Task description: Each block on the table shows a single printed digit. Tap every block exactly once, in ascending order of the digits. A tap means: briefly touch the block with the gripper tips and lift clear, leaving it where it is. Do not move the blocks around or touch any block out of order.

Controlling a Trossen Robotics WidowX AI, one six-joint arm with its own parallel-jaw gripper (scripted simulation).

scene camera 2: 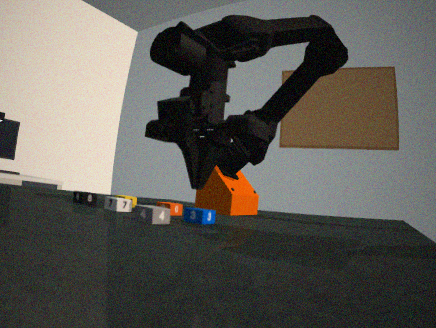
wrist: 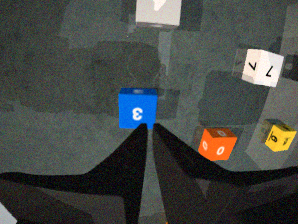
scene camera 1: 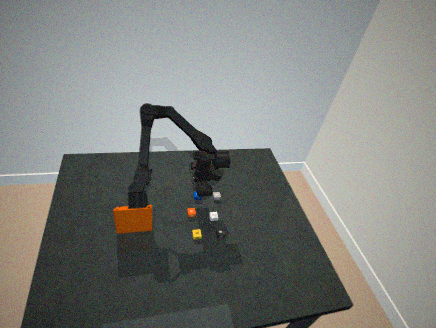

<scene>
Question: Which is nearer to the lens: the blue block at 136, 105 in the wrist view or the orange block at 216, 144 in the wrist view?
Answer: The blue block.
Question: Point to a white block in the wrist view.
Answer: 262, 67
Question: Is my gripper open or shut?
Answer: Shut.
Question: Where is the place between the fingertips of my gripper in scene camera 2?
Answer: At 196, 189
</scene>
